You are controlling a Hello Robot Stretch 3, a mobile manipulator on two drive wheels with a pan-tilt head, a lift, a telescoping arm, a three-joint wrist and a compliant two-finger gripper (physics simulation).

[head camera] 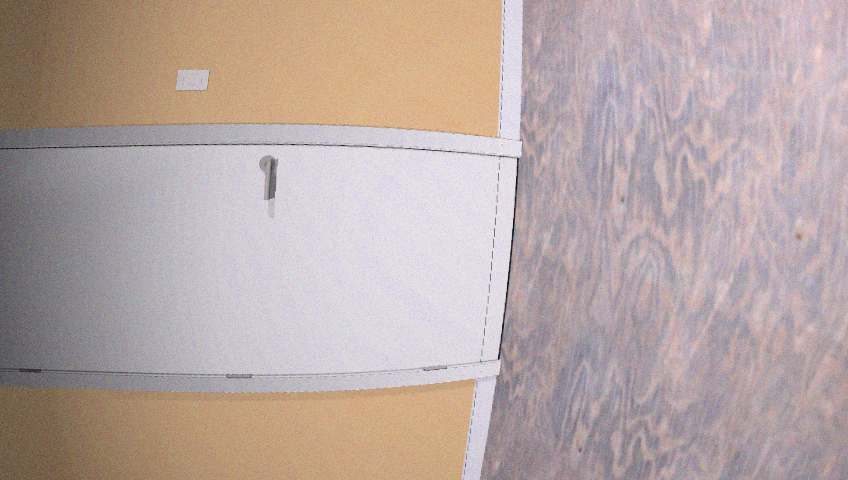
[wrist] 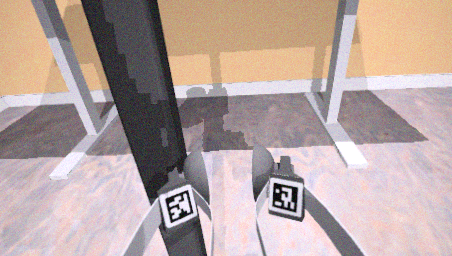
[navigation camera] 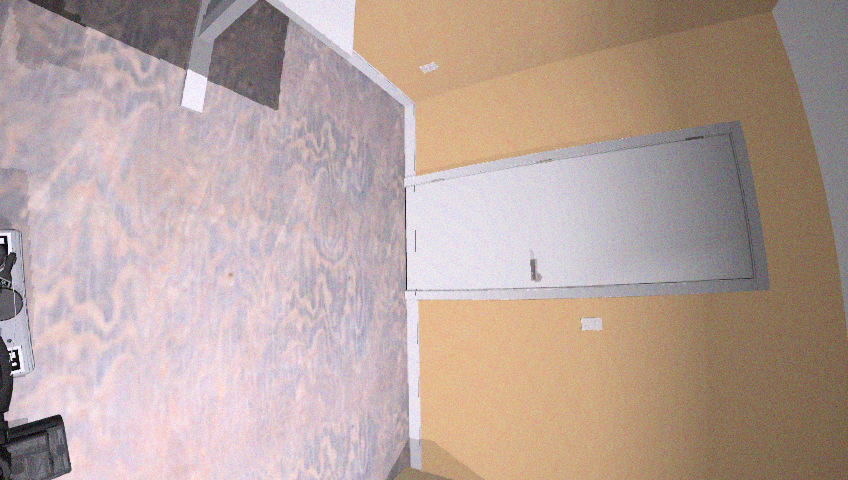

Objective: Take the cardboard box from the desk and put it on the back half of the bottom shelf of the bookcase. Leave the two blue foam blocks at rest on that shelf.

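White door: (head camera: pixel 233 258) and (navigation camera: pixel 551 226) are the same spot on it.
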